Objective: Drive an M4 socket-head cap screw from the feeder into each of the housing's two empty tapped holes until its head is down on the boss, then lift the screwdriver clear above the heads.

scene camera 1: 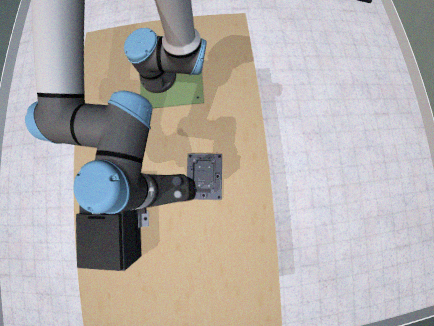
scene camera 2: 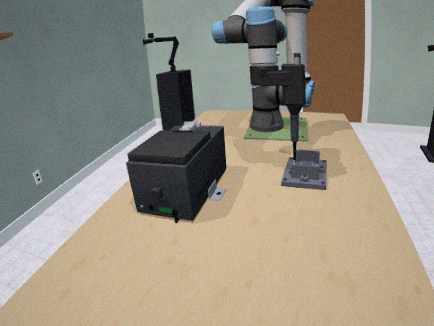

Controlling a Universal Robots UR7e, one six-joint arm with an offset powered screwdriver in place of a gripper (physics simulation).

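Note:
The grey housing [scene camera 1: 205, 174] [scene camera 2: 306, 172] lies flat on the table, with an open walled pocket on a square base plate. The black screwdriver [scene camera 1: 192, 187] [scene camera 2: 294, 158] stands upright at the housing's feeder-side edge; in scene camera 2 its thin bit reaches down beside the raised wall. The bit's very tip is hidden or too small to make out, and whether a screw is on it cannot be told. In scene camera 1 the tool body covers that edge. The screw feeder [scene camera 1: 99, 242] [scene camera 2: 159, 186] is a black box. The two tapped holes cannot be told apart from other small marks.
A small metal bracket [scene camera 1: 144, 218] [scene camera 2: 217, 193] sticks out from the feeder's side. The arm's base stands on a green plate [scene camera 1: 185, 95] [scene camera 2: 300, 131]. A tall black block [scene camera 2: 175, 97] with a thin jointed arm on it stands behind the feeder.

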